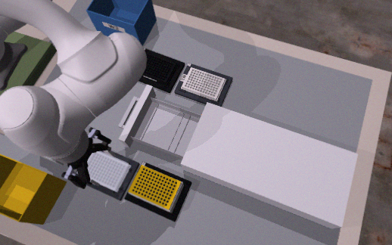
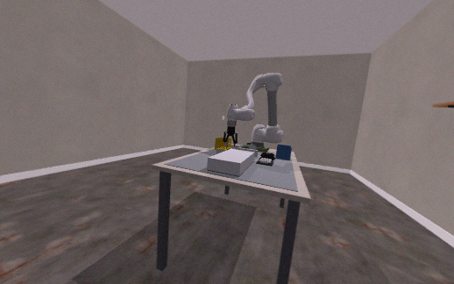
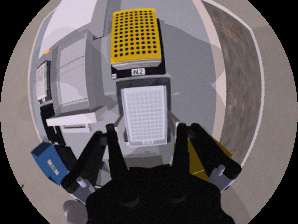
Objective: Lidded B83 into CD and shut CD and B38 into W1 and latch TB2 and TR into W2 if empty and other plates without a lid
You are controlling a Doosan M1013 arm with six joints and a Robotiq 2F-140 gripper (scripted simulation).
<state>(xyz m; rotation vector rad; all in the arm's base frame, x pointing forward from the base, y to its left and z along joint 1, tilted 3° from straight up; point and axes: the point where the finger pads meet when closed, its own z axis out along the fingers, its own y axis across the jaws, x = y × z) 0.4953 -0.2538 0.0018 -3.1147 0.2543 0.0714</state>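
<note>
The flat grey lid lies 20 mm below my hand. Round my hand: yellow tip rack: 160 mm ahead, 20 mm to the right, 10 mm below; then clear assay plate: 40 mm below; then yellow bin W1: 200 mm behind, 110 mm to the right, 20 mm below.
</note>
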